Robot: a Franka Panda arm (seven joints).
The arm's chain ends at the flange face. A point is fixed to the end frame.
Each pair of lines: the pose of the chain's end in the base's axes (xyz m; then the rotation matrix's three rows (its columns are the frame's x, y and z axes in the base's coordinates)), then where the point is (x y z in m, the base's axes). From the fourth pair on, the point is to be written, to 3 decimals.
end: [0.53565 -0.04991 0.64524], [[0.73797 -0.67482 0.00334], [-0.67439 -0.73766 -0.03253], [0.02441 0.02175 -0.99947]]
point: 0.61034 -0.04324 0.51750
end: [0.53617 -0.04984 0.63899], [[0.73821 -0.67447 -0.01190], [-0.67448 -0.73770 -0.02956], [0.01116 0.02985 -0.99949]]
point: 0.60890 -0.04279 0.51015
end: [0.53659 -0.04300 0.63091], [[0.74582 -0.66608 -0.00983], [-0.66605 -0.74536 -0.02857], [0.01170 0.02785 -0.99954]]
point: 0.60946 -0.03498 0.50221
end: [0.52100 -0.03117 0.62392], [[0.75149 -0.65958 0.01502], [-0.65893 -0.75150 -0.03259], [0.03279 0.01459 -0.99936]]
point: 0.597 -0.023 0.497
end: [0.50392 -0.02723 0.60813], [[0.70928 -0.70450 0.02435], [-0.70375 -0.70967 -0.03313], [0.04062 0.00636 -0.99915]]
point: 0.582 -0.024 0.482
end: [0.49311 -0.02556 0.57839], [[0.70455 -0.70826 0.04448], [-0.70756 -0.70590 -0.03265], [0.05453 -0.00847 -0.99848]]
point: 0.573 -0.022 0.454
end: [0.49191 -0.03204 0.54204], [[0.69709 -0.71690 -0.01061], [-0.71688 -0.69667 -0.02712], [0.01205 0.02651 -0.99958]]
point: 0.565 -0.029 0.413
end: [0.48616 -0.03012 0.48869], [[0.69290 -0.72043 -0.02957], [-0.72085 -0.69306 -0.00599], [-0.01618 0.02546 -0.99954]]
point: 0.557 -0.025 0.359
